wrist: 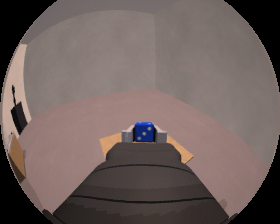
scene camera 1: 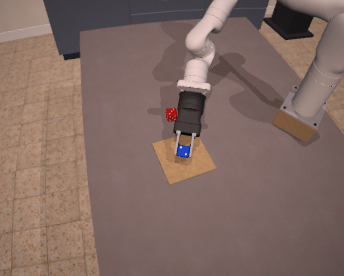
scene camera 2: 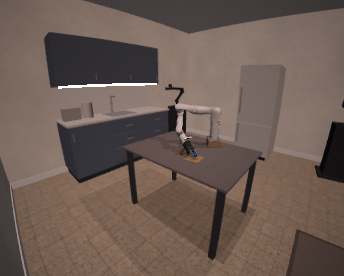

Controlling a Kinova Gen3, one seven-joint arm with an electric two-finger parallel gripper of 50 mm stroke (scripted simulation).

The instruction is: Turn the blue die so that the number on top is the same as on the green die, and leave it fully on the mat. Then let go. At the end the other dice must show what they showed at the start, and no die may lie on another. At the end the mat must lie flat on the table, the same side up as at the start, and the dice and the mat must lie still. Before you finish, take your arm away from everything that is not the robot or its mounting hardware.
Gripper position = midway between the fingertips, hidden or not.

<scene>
In view: my gripper (scene camera 1: 182, 156) and a tan mat (scene camera 1: 176, 169).
My gripper shows as well in the wrist view (wrist: 144, 131).
</scene>
